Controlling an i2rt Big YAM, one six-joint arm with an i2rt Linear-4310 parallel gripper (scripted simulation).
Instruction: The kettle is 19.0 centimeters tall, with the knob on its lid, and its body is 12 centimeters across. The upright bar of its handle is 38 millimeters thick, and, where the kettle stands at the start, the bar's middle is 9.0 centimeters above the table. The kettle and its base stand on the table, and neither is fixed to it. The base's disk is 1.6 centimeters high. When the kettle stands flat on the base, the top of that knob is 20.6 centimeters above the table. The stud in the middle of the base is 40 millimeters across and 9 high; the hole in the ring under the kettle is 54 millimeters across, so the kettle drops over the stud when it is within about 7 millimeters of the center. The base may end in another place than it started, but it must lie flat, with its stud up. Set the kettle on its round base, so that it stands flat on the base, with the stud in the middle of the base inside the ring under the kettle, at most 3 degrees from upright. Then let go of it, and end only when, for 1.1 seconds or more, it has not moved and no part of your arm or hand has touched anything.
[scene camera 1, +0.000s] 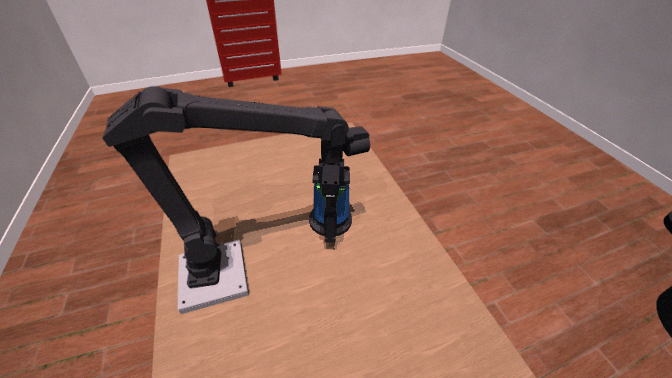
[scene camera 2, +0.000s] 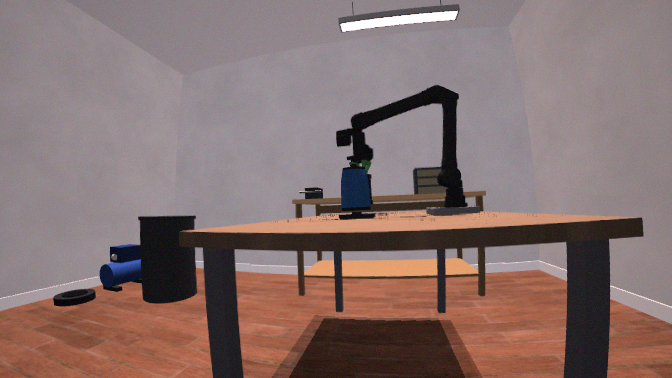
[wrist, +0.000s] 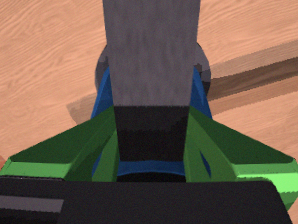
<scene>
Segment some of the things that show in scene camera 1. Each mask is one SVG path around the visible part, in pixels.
A blue kettle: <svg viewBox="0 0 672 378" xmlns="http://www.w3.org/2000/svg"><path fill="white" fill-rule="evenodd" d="M315 182L314 216L317 222L324 225L325 242L336 243L337 226L346 222L349 215L349 185L346 183L346 189L338 200L337 197L335 199L325 197L324 200L322 194L317 190L317 182Z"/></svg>
</scene>
